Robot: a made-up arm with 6 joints. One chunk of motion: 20 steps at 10 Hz.
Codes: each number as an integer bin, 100 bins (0 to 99) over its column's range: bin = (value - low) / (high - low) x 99, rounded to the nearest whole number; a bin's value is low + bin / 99 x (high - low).
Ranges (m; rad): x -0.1..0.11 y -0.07..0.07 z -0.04..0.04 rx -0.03..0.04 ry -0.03..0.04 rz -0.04..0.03
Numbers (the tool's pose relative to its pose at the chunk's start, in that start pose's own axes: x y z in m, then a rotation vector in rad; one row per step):
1: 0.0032 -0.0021 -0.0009 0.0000 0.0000 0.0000
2: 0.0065 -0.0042 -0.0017 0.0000 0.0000 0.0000
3: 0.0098 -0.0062 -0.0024 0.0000 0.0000 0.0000
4: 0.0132 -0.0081 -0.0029 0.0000 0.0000 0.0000
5: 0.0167 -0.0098 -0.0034 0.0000 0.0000 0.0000
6: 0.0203 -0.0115 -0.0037 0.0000 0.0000 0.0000
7: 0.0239 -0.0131 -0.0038 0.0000 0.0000 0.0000
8: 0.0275 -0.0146 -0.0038 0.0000 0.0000 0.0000
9: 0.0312 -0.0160 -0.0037 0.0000 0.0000 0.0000
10: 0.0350 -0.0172 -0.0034 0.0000 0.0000 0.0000
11: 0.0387 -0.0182 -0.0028 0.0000 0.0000 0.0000
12: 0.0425 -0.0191 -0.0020 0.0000 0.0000 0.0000
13: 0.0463 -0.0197 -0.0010 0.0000 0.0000 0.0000
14: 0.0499 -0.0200 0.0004 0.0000 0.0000 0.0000
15: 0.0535 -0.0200 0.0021 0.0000 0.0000 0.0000
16: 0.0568 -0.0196 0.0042 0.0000 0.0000 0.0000
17: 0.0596 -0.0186 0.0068 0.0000 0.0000 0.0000
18: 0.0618 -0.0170 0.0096 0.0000 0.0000 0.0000
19: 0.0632 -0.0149 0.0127 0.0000 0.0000 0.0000
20: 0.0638 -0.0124 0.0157 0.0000 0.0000 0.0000
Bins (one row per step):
1: 49 48 48 42 42 57
2: 50 47 47 42 42 57
3: 52 45 47 42 42 57
4: 53 44 46 42 42 57
5: 55 43 45 42 42 57
6: 57 41 45 42 42 57
7: 58 40 45 42 42 57
8: 60 39 45 42 42 57
9: 62 38 45 42 42 57
10: 64 37 45 42 42 57
11: 65 37 46 42 42 57
12: 67 36 47 42 42 57
13: 69 36 48 42 42 57
14: 71 35 50 42 42 57
15: 72 35 52 42 42 57
16: 74 36 55 42 42 57
17: 75 36 58 42 42 57
18: 76 37 61 42 42 57
19: 77 39 65 42 42 57
20: 77 41 69 42 42 57

